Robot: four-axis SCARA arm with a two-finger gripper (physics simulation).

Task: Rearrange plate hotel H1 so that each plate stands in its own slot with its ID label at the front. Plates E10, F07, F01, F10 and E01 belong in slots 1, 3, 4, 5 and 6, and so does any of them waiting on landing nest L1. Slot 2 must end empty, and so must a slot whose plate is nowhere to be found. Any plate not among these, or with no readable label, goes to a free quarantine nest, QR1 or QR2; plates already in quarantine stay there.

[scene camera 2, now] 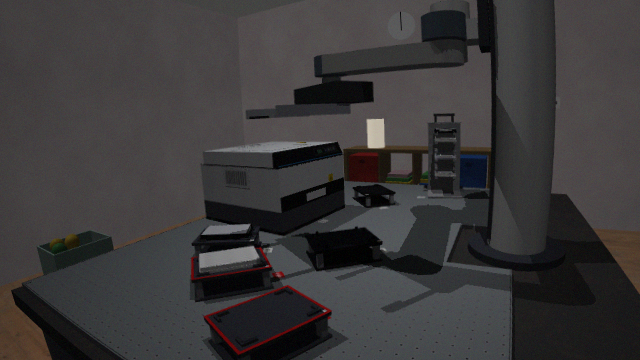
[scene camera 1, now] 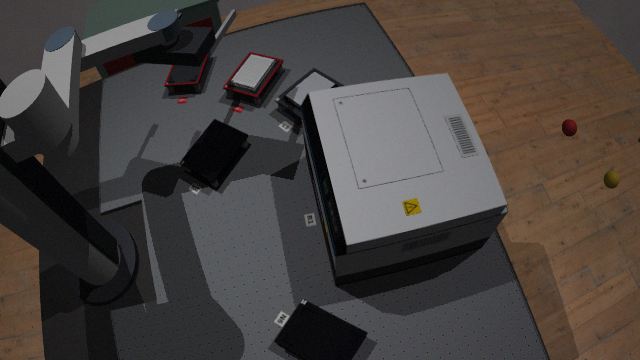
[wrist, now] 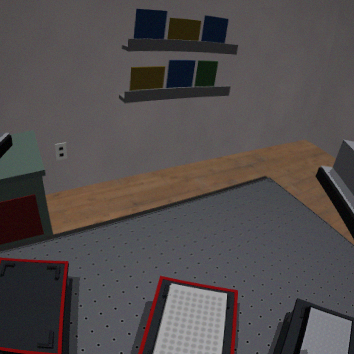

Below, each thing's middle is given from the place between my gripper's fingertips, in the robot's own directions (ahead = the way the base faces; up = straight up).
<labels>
The white plate (scene camera 2: pixel 232 259) is 90 mm ahead of my hand, 30 mm to the left of it and 300 mm below it. From my hand the other things lie so: plate hotel H1 (scene camera 2: pixel 442 183): 180 mm behind, 1030 mm to the right, 210 mm below.
</labels>
